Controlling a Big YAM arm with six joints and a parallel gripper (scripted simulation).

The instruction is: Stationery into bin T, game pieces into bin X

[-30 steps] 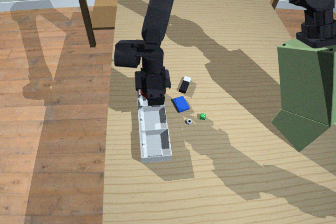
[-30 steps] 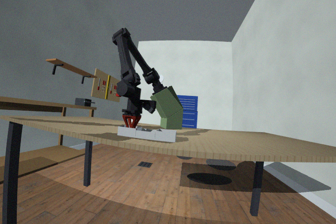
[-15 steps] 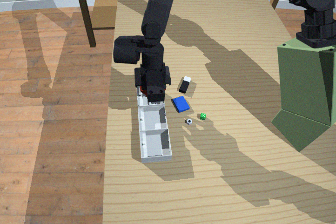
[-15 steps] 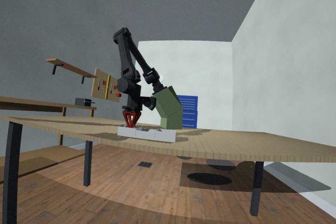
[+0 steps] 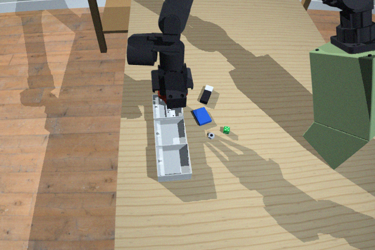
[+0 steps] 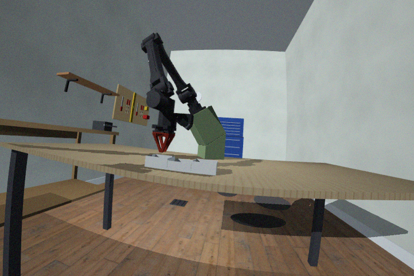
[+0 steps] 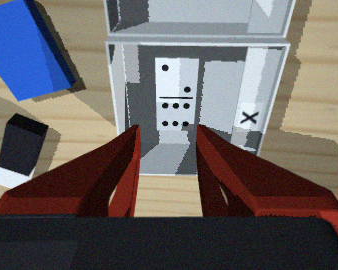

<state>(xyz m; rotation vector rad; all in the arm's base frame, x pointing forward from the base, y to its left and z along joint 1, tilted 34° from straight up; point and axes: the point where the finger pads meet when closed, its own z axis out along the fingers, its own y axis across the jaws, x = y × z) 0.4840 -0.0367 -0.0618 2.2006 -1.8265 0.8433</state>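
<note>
Right now my hand is 5 cm above the white domino. Round my hand: grey bin tray 8 cm to the left, 4 cm below; then black-and-white eraser 11 cm behind, 7 cm to the right, 5 cm below; then flat blue block 9 cm behind, 6 cm below, 2 cm to the left.
</note>
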